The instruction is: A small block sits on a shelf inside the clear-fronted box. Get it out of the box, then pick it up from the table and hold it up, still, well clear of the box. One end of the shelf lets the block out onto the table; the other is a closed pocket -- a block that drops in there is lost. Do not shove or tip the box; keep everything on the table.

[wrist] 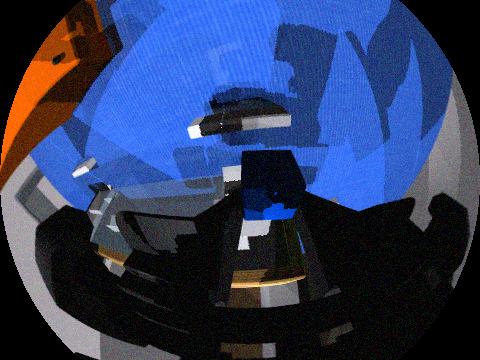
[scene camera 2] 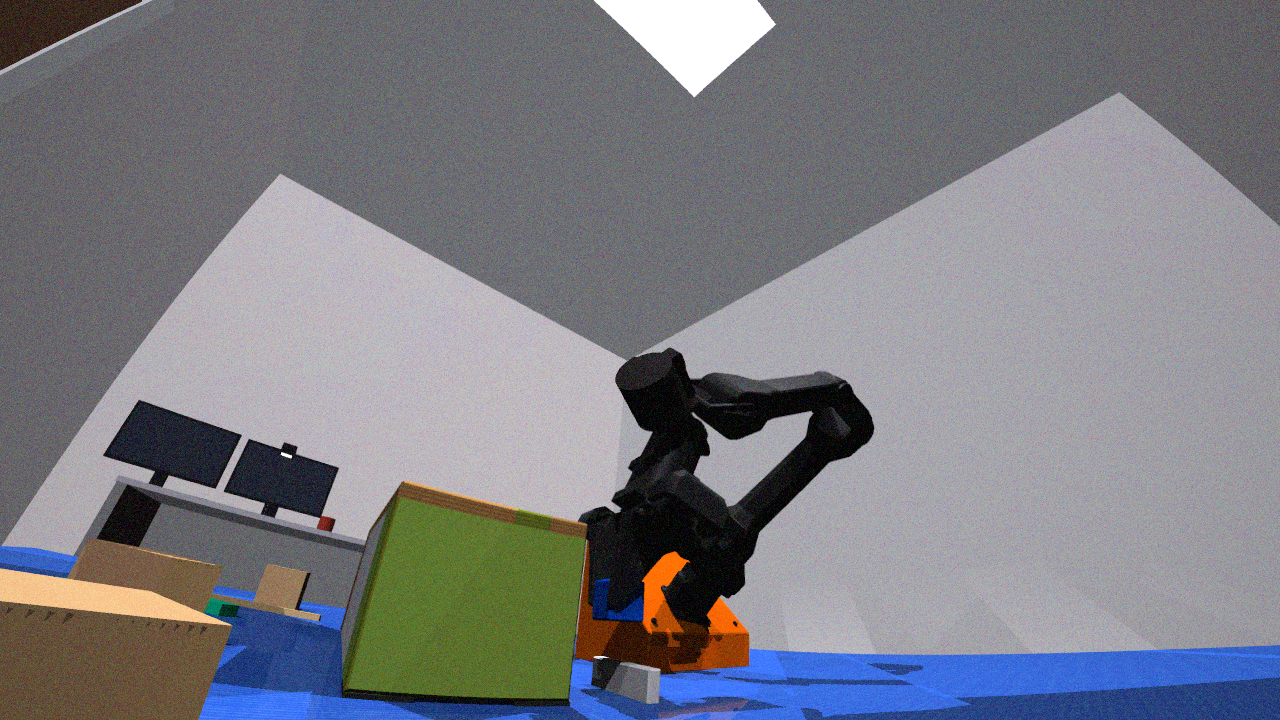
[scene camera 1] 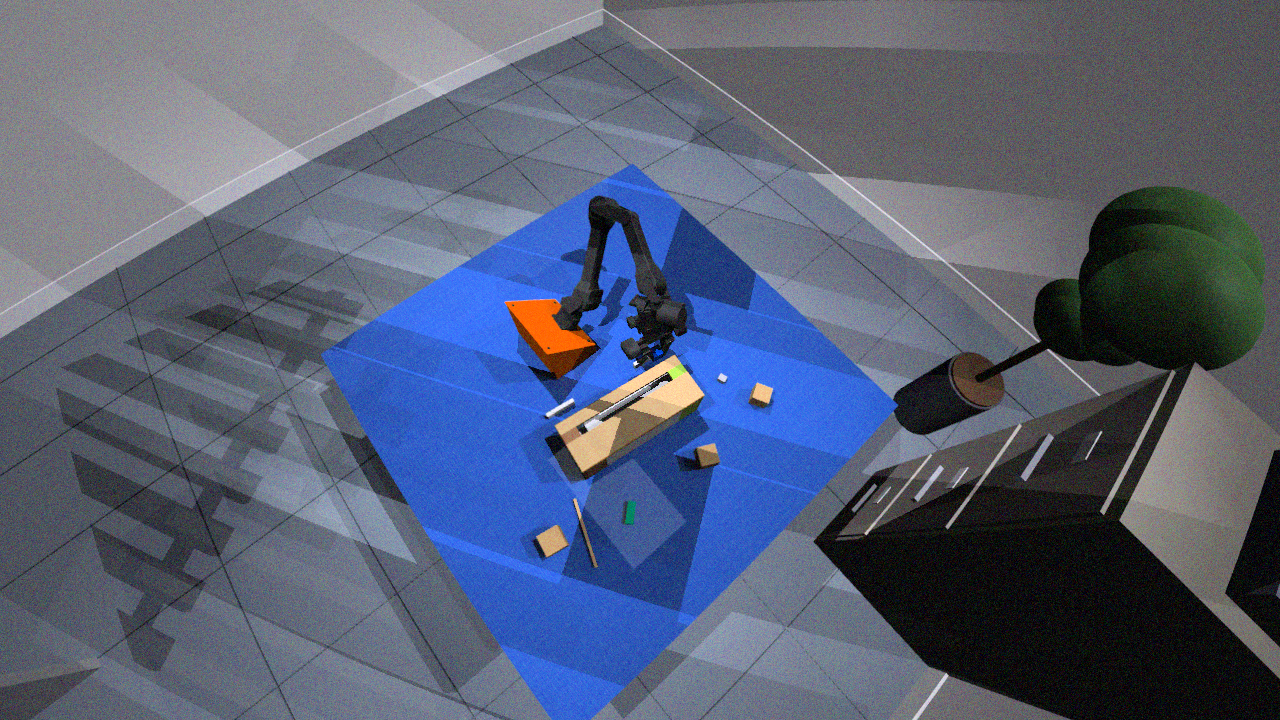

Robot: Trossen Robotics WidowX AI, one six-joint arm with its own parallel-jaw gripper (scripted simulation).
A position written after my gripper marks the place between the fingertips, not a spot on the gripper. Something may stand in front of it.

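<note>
My gripper point(scene camera 2: 602, 606) is here in the scene, and I see it in the wrist view point(wrist: 265, 193) and in scene camera 1 point(scene camera 1: 658, 357) too. There is a blue block point(scene camera 2: 632, 610), and the wrist view has the block point(wrist: 272, 184) as well. I also see a thin stick point(scene camera 2: 244, 603), and a tan box point(scene camera 1: 616, 424).
</note>
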